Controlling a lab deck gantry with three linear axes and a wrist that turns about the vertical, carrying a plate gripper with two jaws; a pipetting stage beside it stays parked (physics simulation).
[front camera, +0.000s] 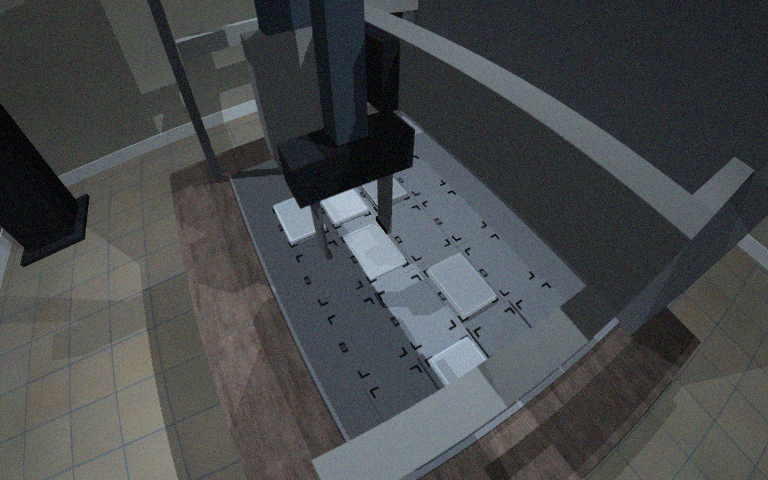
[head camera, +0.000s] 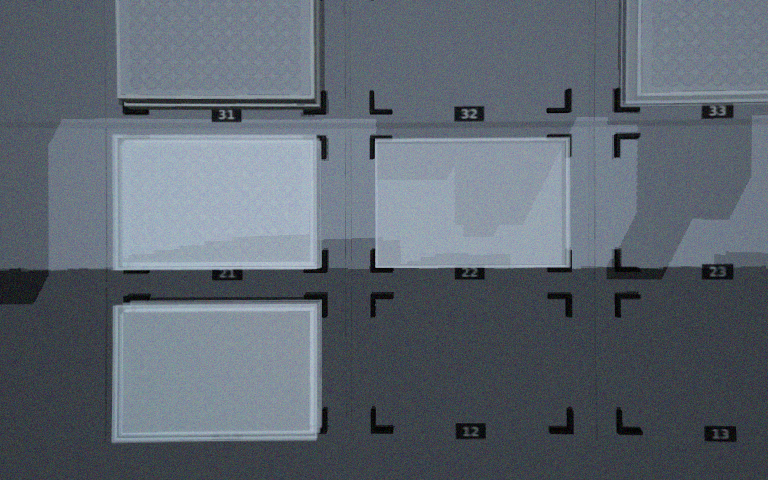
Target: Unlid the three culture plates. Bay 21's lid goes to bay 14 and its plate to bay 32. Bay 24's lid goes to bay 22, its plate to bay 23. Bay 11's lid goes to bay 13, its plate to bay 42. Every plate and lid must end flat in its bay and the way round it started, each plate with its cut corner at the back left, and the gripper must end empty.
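Pixels of known places: gripper, fingertip midpoint: (front camera: 355,238); robot's base, link origin: (front camera: 274,210) (head camera: 130,428).
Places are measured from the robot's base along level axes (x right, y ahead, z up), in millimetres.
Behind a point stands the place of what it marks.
Note:
Bay 21's plate (front camera: 343,206) {x -146, y 92, z 17 mm} (head camera: 218,200) {x -151, y 66, z 16 mm} and bay 11's plate (front camera: 294,220) {x -30, y 74, z 17 mm} (head camera: 216,370) {x -44, y 65, z 17 mm} lie flat, with doubled rims like lidded plates. A thin, plain lid-like piece (front camera: 374,249) {x -150, y 231, z 8 mm} (head camera: 470,203) {x -150, y 227, z 8 mm} lies flat in bay 22. Bay 24's plate (front camera: 457,357) {x -151, y 518, z 29 mm} is partly hidden behind the front rail in the front view; whether it bears a lid cannot be told. My gripper (front camera: 357,245) {x -80, y 300, z 159 mm} is open, its jaws wide apart with nothing held, raised above the deck around the bay 21 and 22 area. The jaws do not show in the head view. Cut corners are too faint to read.
Other plates lie in bay 31 (front camera: 386,190) (head camera: 215,50) {x -246, y 64, z 14 mm} and bay 33 (front camera: 461,284) {x -253, y 396, z 14 mm} (head camera: 702,50) {x -243, y 369, z 14 mm}. Black corner marks and number labels show for bays 32, 23, 12 and 13 in the head view. A pale rail (front camera: 396,421) {x 37, y 609, z 400 mm} crosses the front of the deck. Shadows fall across the deck.

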